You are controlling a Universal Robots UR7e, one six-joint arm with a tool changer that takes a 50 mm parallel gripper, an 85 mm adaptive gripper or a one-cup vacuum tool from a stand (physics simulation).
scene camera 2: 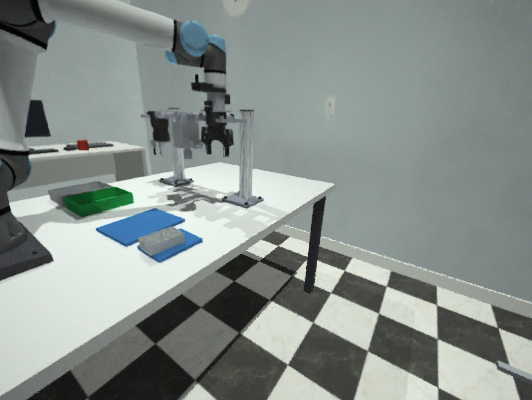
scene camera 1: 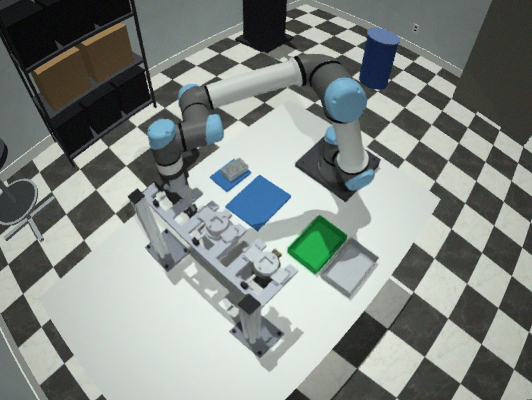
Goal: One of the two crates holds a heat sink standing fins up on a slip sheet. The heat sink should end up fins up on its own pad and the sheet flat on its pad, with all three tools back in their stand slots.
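Places are measured from the arm's base along level axes (x back, y down, z right), in millimetres.
Where they show: arm's base, link origin: [scene camera 1: 334, 168].
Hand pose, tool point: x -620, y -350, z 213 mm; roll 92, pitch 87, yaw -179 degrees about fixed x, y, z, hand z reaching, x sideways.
Things, the pixels of their top centre, and the offset from my tool point. "pt": a spot on its surface instead.
- grey heat sink, top centre: [scene camera 2: 161, 235] [scene camera 1: 234, 167] dx +347, dy +342, dz +104 mm
- smaller blue pad, surface spot: [scene camera 2: 194, 240] [scene camera 1: 215, 175] pt dx +281, dy +372, dz +157 mm
- larger blue pad, surface spot: [scene camera 2: 140, 226] [scene camera 1: 258, 195] pt dx +316, dy +372, dz -49 mm
- green crate, top centre: [scene camera 1: 318, 241] [scene camera 2: 99, 195] dx +284, dy +339, dz -361 mm
The grey heat sink [scene camera 1: 234, 170] [scene camera 2: 161, 241] sits fins up on the smaller blue pad [scene camera 1: 218, 179] [scene camera 2: 194, 240]. The larger blue pad [scene camera 1: 259, 201] [scene camera 2: 140, 226] is bare. I cannot make out a slip sheet in the green crate [scene camera 1: 317, 245] [scene camera 2: 100, 201] or the grey crate [scene camera 1: 349, 268] [scene camera 2: 58, 194]. My gripper [scene camera 2: 218, 152], the adaptive one, hangs from the wrist at the end slot of the tool stand [scene camera 1: 212, 267] [scene camera 2: 246, 155], its fingers open and empty. The stand partly hides it in scene camera 1. The other two tools [scene camera 1: 217, 225] [scene camera 1: 266, 264] hang in their slots.
The robot base [scene camera 1: 340, 172] [scene camera 2: 22, 250] stands behind the pads and crates. The stand's two posts rise from foot plates on the table. A shelf rack [scene camera 1: 145, 52] with boxes and a blue barrel [scene camera 1: 379, 59] stand on the floor.
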